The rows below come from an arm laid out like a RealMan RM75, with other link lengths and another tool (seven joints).
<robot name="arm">
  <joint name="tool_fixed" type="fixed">
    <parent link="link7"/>
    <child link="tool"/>
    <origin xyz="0.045 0.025 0.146" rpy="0 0.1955 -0.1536"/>
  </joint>
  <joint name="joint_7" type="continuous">
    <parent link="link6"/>
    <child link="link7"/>
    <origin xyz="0 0 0.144"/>
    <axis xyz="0 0 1"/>
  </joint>
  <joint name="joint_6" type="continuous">
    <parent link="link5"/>
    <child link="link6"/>
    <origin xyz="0 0 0"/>
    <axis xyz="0 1 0"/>
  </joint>
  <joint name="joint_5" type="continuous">
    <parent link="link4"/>
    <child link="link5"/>
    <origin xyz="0 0 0.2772"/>
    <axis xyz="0 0 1"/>
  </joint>
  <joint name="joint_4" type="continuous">
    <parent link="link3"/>
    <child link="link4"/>
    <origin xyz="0 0 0"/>
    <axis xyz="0 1 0"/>
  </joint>
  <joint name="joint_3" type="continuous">
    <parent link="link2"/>
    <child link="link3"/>
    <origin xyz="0 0 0.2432"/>
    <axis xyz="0 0 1"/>
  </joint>
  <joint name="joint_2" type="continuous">
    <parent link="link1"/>
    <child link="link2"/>
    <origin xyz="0 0 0"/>
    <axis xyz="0 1 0"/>
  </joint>
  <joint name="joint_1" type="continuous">
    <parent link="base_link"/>
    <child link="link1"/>
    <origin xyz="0 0 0.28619"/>
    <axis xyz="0 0 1"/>
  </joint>
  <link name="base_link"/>
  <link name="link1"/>
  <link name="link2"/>
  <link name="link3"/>
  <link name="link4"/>
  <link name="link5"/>
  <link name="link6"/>
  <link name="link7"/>
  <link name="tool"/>
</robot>
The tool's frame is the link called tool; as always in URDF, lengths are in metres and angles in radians. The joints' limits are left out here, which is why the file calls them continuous.
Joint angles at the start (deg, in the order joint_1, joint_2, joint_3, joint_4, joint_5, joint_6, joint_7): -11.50 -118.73 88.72 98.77 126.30 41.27 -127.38
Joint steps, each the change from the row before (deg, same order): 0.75 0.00 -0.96 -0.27 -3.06 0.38 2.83; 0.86 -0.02 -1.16 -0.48 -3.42 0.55 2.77; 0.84 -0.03 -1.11 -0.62 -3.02 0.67 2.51; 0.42 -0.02 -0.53 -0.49 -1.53 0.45 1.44; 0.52 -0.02 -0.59 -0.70 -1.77 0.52 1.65; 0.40 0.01 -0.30 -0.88 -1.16 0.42 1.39; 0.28 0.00 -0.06 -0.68 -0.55 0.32 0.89; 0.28 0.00 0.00 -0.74 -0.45 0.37 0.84
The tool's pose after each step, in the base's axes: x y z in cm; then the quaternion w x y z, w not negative. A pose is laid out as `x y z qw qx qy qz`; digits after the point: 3 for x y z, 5 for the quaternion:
-2.468 52.134 2.973 0.43101 -0.84598 -0.14459 -0.27865
-3.012 51.948 3.476 0.42794 -0.84411 -0.14830 -0.28698
-3.720 51.776 3.879 0.42521 -0.84249 -0.15303 -0.29323
-4.183 51.659 3.950 0.42297 -0.84252 -0.15530 -0.29518
-4.822 51.525 3.982 0.42029 -0.84247 -0.15907 -0.29716
-5.572 51.413 3.730 0.41740 -0.84380 -0.16260 -0.29553
-6.166 51.298 3.380 0.41465 -0.84568 -0.16520 -0.29257
-6.808 51.152 2.935 0.41119 -0.84806 -0.16827 -0.28880

